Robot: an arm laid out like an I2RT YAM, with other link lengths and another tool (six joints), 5 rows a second.
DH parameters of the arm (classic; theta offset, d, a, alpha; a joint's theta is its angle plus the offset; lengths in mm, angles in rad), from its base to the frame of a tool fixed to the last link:
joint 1: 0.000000 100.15 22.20 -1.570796
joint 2: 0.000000 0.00 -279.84 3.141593
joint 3: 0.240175 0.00 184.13 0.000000
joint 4: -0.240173 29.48 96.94 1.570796
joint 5: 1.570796 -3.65 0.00 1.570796
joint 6: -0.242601 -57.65 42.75 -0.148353
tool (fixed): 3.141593 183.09 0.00 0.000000
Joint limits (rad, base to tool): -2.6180..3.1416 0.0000..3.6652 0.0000..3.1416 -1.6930..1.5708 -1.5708..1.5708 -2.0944..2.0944
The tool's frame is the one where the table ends.
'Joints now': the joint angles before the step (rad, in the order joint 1, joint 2, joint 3, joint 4, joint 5, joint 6). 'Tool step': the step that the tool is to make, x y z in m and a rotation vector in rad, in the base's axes. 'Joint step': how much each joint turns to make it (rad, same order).
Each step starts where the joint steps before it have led.
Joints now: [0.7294, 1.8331, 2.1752, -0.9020, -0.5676, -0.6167]
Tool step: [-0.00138, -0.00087, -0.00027, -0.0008, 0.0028, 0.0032]
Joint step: [-0.0005, -0.0046, -0.0049, -0.0029, -0.0038, -0.0011]
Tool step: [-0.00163, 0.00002, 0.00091, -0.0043, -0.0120, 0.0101]
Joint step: [0.0017, -0.0031, 0.0002, -0.0062, -0.0011, -0.0166]
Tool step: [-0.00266, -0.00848, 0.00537, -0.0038, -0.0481, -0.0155]
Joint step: [-0.0024, -0.0446, -0.0590, 0.0336, 0.0295, -0.0268]
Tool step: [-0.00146, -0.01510, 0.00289, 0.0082, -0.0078, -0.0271]
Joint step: [-0.0230, -0.0492, -0.0629, 0.0268, 0.0030, 0.0035]
